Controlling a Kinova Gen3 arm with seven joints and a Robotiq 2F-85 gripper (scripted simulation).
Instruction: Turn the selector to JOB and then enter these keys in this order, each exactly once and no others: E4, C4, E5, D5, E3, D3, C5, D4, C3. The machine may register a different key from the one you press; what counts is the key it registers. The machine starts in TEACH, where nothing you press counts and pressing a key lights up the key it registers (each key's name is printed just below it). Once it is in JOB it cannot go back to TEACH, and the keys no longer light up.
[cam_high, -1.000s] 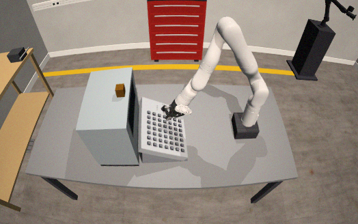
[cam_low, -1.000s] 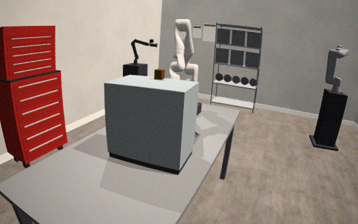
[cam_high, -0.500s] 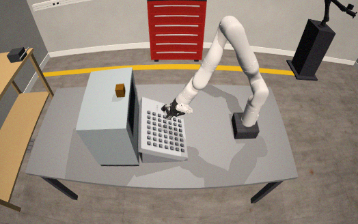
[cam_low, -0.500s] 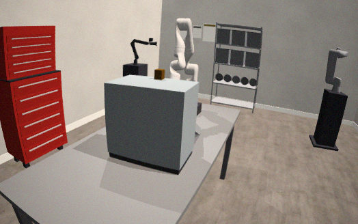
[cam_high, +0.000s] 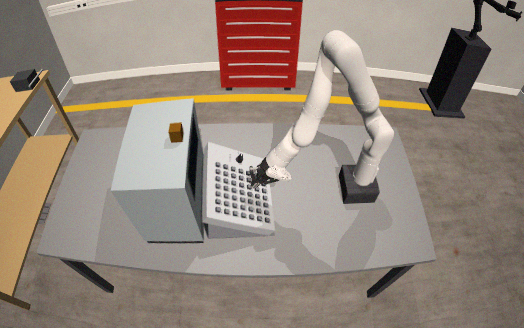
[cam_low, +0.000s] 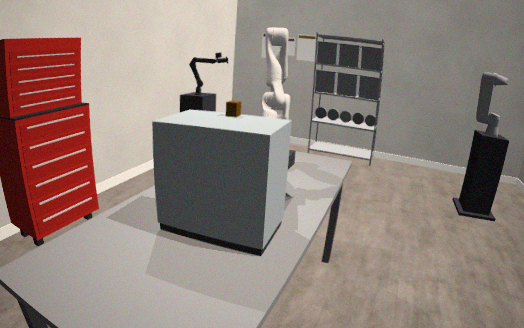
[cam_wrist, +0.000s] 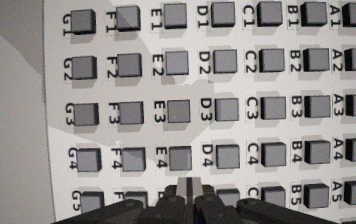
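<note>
The key D4 lies 5 cm ahead of my hand, 3 cm below it and 2 cm to the left of it. Round my hand: key C4: 8 cm ahead, 2 cm to the left, 2 cm below; keypad: 8 cm ahead, 7 cm below, 3 cm to the right; key: 8 cm ahead, 5 cm to the left, 2 cm below.
</note>
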